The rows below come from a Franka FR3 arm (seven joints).
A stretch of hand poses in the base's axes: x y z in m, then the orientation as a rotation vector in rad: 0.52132, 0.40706, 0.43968, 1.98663, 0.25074, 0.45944; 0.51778, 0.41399, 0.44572, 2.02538, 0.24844, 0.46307; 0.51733, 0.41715, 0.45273, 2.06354, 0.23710, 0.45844; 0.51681, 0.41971, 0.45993, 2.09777, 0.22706, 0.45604; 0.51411, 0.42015, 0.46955, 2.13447, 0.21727, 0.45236; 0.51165, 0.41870, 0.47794, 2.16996, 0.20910, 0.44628; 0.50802, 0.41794, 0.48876, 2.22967, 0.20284, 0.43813; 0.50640, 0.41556, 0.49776, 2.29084, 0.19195, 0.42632
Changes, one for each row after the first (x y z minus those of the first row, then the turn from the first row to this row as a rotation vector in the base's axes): -0.00354, 0.00693, 0.00604, 0.03829, 0.00532, 0.00149; -0.00399, 0.01009, 0.01305, 0.07516, 0.01208, -0.00697; -0.00451, 0.01265, 0.02025, 0.10863, 0.01703, -0.01347; -0.00721, 0.01309, 0.02987, 0.14425, 0.02347, -0.02008; -0.00967, 0.01164, 0.03826, 0.17810, 0.03188, -0.02651; -0.01330, 0.01088, 0.04908, 0.23479, 0.04772, -0.03095; -0.01492, 0.00850, 0.05808, 0.29280, 0.06413, -0.03957
